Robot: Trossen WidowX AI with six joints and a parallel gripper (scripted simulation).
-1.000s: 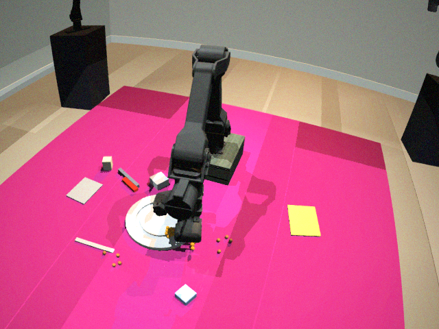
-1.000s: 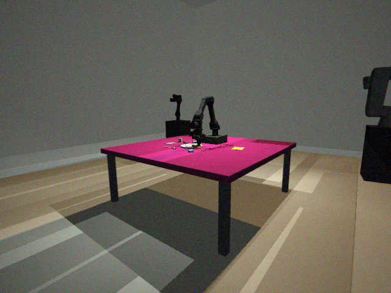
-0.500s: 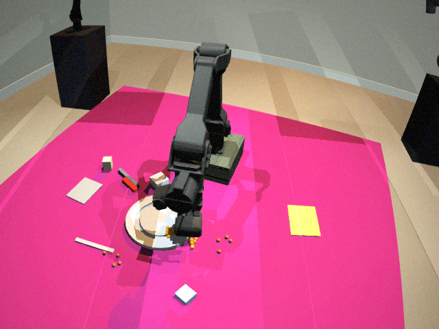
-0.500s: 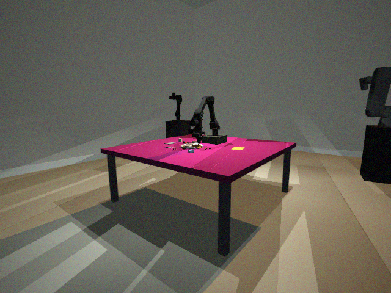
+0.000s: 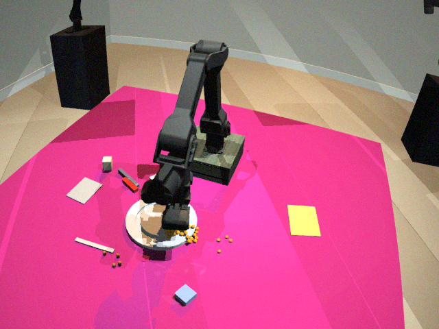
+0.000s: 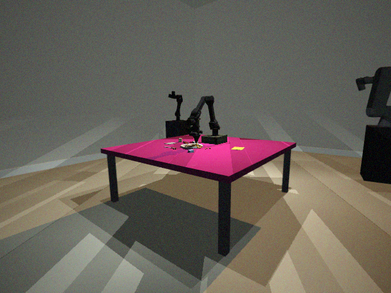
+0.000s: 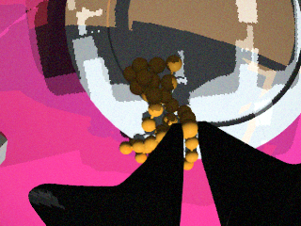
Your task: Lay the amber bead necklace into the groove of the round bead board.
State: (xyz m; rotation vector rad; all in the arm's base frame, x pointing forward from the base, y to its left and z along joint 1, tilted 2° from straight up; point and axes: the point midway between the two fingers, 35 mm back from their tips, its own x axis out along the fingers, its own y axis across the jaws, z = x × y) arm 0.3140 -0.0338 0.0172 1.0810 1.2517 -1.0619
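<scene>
The round bead board is 60 mm to the right of my gripper tip, 30 mm below it and 20 mm behind it. Round my gripper tip: white block (170 mm behind, 110 mm to the right, 30 mm below); then blue block (200 mm ahead, 60 mm to the left, 30 mm below); then white strip (210 mm to the right, 120 mm ahead, 40 mm below).
</scene>
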